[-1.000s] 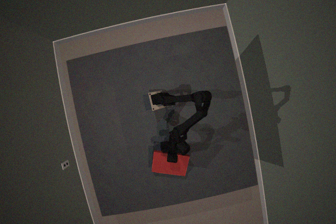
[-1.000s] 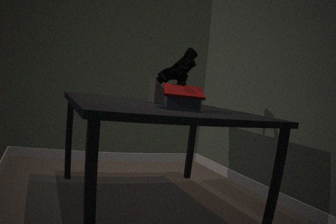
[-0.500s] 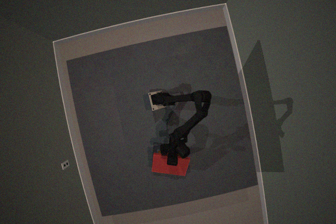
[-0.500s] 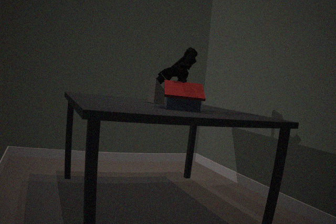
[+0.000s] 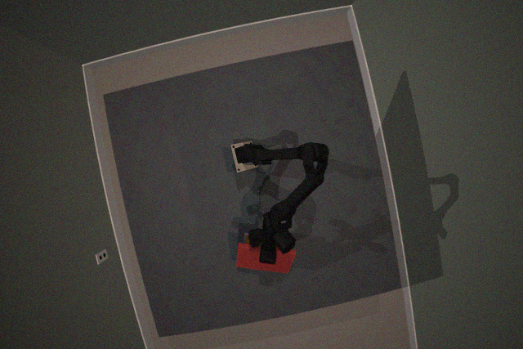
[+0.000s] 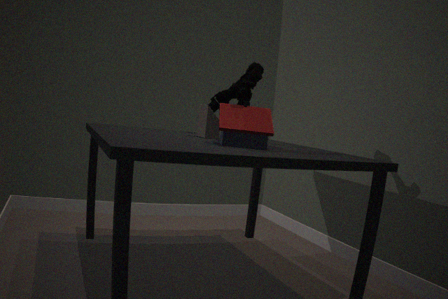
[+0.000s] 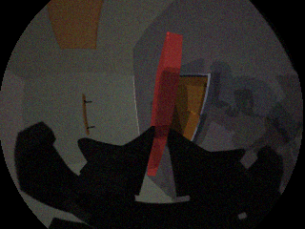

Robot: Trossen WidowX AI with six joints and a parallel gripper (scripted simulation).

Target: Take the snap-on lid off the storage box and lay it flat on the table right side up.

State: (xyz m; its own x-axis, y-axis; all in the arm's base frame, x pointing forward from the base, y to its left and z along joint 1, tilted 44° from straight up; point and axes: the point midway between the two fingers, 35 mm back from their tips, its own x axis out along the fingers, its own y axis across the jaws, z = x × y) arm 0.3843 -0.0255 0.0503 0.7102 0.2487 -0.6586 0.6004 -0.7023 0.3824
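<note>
The lid lies 6 cm ahead of my gripper tip, 5 cm below it and 2 cm to the right of it. Round my gripper tip: grey-blue storage box 13 cm below, 4 cm ahead, 1 cm to the right.
</note>
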